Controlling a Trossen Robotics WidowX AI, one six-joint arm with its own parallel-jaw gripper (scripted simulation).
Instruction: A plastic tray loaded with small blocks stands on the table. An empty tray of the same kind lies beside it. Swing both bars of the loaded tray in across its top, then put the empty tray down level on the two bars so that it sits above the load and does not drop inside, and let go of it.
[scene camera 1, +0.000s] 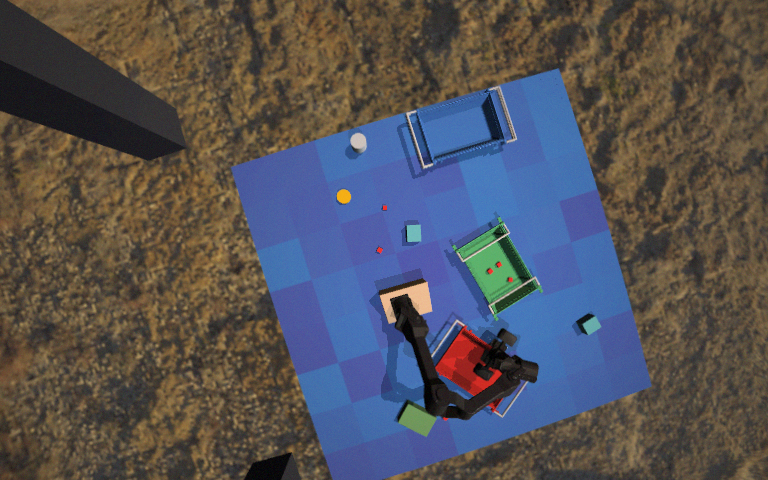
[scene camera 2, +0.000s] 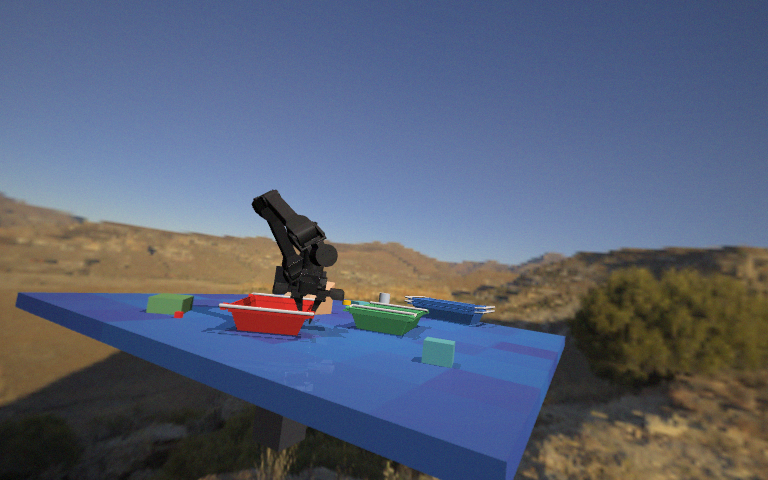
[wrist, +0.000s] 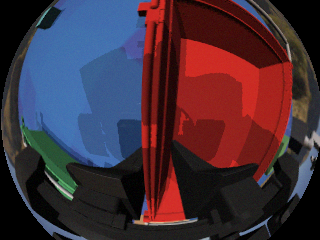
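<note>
Scene camera 1 gives me a red tray (scene camera 1: 457, 363), a green block (scene camera 1: 413, 416) and my gripper (scene camera 1: 487, 347). In scene camera 2 I find the block (scene camera 2: 165, 303) again, together with the tray (scene camera 2: 259, 312) and my own gripper (scene camera 2: 304, 323). The wrist view shows me my gripper (wrist: 162, 143) and the red tray (wrist: 221, 85).
</note>
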